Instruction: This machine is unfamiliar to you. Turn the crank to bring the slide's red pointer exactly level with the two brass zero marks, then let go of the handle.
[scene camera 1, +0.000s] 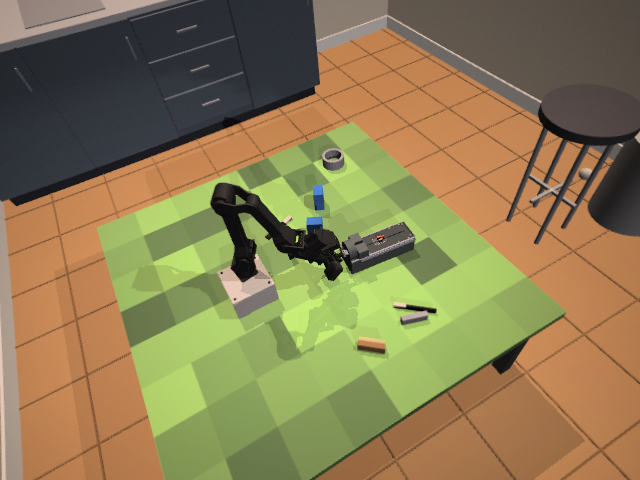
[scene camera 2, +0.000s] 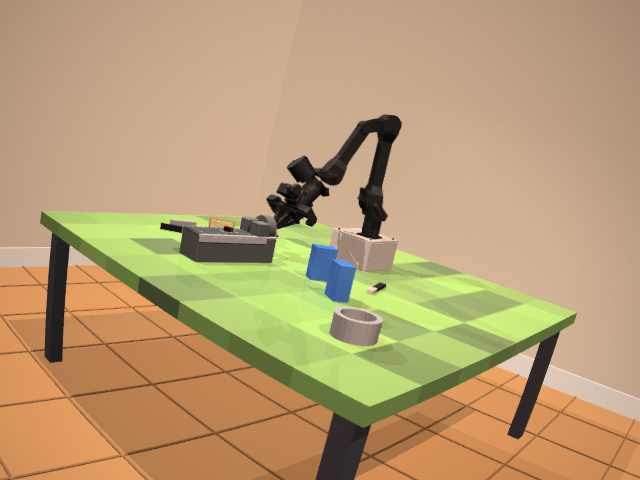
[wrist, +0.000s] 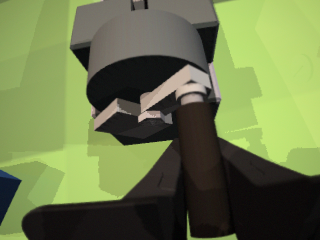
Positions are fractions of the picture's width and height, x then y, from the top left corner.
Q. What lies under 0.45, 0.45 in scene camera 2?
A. My gripper.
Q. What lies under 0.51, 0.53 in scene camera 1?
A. My gripper.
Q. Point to my gripper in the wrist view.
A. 0.60, 0.60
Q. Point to a crank handle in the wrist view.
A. At 0.65, 0.83
